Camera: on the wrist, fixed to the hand. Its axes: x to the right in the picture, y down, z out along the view.
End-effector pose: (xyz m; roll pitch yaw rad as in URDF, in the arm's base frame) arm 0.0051 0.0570 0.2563 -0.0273 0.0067 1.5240
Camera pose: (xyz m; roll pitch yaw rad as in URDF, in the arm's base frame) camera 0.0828 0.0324 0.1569 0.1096 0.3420 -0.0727
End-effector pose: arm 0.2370 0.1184 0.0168 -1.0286 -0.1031 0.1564
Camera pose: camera 0.2354 -0.0097 0.0273 0.2716 -0.6518 -1.5216
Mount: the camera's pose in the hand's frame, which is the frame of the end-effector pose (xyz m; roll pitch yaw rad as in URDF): -0.0203 -0.0760 -0.1017 0.1160 0.3695 -1.5946
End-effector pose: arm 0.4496 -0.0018 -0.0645 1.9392 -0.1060 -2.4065
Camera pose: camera 0.5439 -0.0814 -0.1007 3.1333 0.8299 -0.9190
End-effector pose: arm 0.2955 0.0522 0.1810 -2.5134 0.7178 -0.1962
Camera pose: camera 0.3627 0.0406 0.2900 -2.0117 -0.7041 0.5950
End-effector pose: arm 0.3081 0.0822 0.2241 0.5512 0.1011 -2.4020
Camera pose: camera 0.3247 0.1129 0.1004 -0.0697 0.9101 2.1427
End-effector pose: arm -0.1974 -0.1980 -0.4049 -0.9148 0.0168 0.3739
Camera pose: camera -0.1700 -0.3236 -0.4064 0.1184 -0.5454 -1.2127
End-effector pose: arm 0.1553 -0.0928 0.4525 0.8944 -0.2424 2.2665
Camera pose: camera 0.1247 -0.1056 0.3283 0.7671 1.1959 1.2972
